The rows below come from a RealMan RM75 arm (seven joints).
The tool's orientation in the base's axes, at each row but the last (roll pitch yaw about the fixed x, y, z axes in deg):
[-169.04 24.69 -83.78]
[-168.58 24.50 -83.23]
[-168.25 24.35 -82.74]
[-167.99 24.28 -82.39]
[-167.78 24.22 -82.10]
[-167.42 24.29 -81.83]
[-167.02 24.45 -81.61]
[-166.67 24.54 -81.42]
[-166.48 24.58 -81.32]
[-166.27 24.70 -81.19]
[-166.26 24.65 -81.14]
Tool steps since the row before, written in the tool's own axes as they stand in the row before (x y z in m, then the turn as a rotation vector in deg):
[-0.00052 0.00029 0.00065 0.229 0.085 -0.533]
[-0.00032 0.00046 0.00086 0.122 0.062 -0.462]
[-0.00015 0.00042 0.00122 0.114 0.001 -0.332]
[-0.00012 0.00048 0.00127 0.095 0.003 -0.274]
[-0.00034 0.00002 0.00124 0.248 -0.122 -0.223]
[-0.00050 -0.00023 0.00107 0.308 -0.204 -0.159]
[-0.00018 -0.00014 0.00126 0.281 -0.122 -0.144]
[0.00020 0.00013 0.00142 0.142 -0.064 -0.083]
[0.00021 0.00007 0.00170 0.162 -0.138 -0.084]
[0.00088 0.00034 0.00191 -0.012 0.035 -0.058]
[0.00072 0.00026 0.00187 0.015 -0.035 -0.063]
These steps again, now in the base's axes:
[-0.00024 0.00074 -0.00041 -0.138 -0.437 0.365]
[-0.00036 0.00064 -0.00072 -0.117 -0.310 0.350]
[-0.00025 0.00064 -0.00110 -0.038 -0.245 0.249]
[-0.00029 0.00063 -0.00117 -0.033 -0.203 0.205]
[0.00013 0.00083 -0.00097 0.116 -0.313 0.121]
[0.00033 0.00092 -0.00070 0.214 -0.336 0.055]
[0.00032 0.00071 -0.00101 0.133 -0.309 0.036]
[0.00014 0.00043 -0.00137 0.068 -0.161 0.028]
[0.00025 0.00055 -0.00161 0.143 -0.175 0.036]
[0.00012 0.00003 -0.00213 -0.046 -0.016 0.049]
[0.00017 0.00016 -0.00201 0.025 -0.039 0.057]

